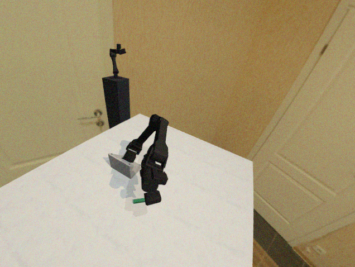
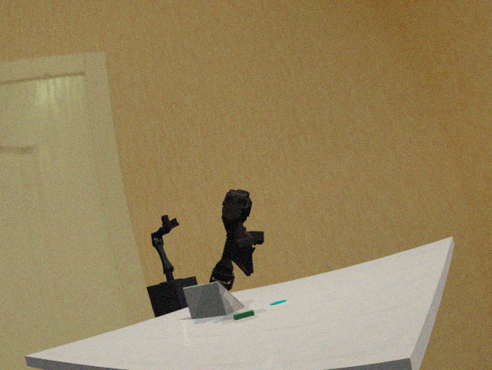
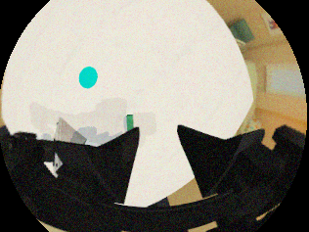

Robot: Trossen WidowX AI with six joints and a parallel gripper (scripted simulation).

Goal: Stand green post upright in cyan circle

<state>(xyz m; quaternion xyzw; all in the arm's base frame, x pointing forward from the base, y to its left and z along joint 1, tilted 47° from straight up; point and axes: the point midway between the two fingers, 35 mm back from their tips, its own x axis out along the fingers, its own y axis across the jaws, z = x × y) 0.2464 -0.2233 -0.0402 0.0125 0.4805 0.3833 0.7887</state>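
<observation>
Right now the green post is 130 mm below my gripper tip, 70 mm behind it and 10 mm to the left of it. Round my gripper tip: cyan circle (190 mm to the left, 140 mm below, 20 mm behind).
</observation>
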